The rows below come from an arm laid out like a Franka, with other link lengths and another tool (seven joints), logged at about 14 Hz.
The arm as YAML. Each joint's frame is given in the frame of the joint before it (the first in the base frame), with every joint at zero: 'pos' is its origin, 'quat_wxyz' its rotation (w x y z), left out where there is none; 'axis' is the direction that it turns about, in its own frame. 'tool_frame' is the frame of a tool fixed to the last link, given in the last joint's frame.
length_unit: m
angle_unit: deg
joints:
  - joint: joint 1
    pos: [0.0, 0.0, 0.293]
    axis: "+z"
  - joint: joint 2
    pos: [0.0, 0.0, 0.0]
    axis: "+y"
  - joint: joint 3
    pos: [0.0, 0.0, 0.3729]
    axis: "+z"
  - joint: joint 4
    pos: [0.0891, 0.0, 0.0]
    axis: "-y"
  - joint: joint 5
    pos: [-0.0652, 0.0, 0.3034]
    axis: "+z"
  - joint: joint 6
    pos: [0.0, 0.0, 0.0]
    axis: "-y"
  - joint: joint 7
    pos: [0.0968, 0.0, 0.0]
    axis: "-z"
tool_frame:
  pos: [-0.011, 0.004, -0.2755]
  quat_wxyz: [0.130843, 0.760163, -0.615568, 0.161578]
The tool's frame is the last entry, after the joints.
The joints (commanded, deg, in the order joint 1, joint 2, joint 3, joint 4, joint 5, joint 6, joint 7), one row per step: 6.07, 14.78, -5.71, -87.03, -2.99, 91.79, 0.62; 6.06, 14.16, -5.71, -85.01, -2.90, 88.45, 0.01; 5.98, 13.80, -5.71, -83.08, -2.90, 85.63, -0.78; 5.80, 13.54, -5.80, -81.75, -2.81, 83.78, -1.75; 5.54, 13.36, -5.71, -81.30, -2.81, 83.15, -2.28; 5.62, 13.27, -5.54, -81.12, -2.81, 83.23, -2.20; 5.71, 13.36, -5.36, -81.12, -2.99, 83.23, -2.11; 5.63, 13.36, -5.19, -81.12, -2.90, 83.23, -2.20; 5.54, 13.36, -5.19, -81.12, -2.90, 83.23, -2.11; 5.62, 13.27, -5.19, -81.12, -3.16, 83.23, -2.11; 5.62, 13.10, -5.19, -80.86, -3.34, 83.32, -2.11
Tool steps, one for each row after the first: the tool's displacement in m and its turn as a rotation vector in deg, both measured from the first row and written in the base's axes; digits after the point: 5 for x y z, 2 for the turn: -0.00765, 0.00008, 0.01576, 0.22, 0.74, 0.37; -0.01340, -0.00083, 0.02895, 0.38, 1.33, 0.90; -0.01727, -0.00292, 0.03818, 0.65, 1.65, 1.47; -0.01882, -0.00460, 0.04209, 0.78, 1.69, 1.78; -0.01776, -0.00245, 0.04395, 0.81, 1.34, 1.96; -0.01756, -0.00102, 0.04316, 0.64, 1.43, 2.15; -0.01756, 0.00010, 0.04310, 0.79, 1.44, 2.32; -0.01756, -0.00068, 0.04310, 0.77, 1.43, 2.14; -0.01769, -0.00127, 0.04398, 0.52, 1.35, 2.24; -0.01642, -0.00213, 0.04713, 0.35, 0.83, 2.27
